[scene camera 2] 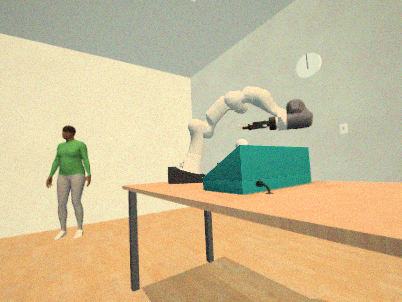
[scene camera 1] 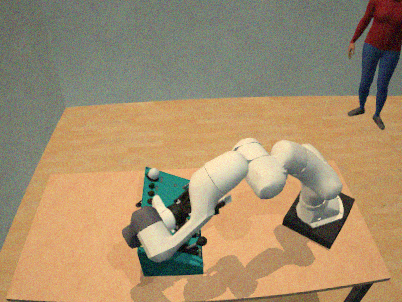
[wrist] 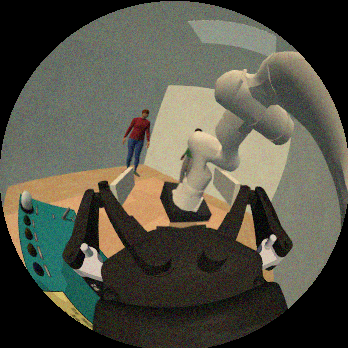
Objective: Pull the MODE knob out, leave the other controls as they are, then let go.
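Note:
A teal control console [scene camera 1: 172, 266] [scene camera 2: 275, 167] [wrist: 55, 245] stands on the table. A white ball knob [scene camera 1: 153, 174] [scene camera 2: 242, 142] [wrist: 27, 201] is at one end. Beside it runs a row of several dark knobs, such as one dark knob [scene camera 1: 151, 193] [wrist: 28, 233]. Their labels cannot be read, so I cannot tell which is MODE or how far it stands out. My gripper [scene camera 2: 244, 127] [wrist: 173, 175] is open and empty, above the console and apart from it, with its fingers level and towards the arm's base. The arm hides the console's middle in scene camera 1.
A black ball-ended lever [scene camera 1: 201, 241] stands at the console's near end. A small dark lever [scene camera 1: 139, 204] [scene camera 2: 259, 184] sticks out at its back. A yellow label [wrist: 65, 305] shows in the wrist view. The arm's black base [scene camera 1: 320, 232] [scene camera 2: 185, 175] [wrist: 190, 216] is on the table.

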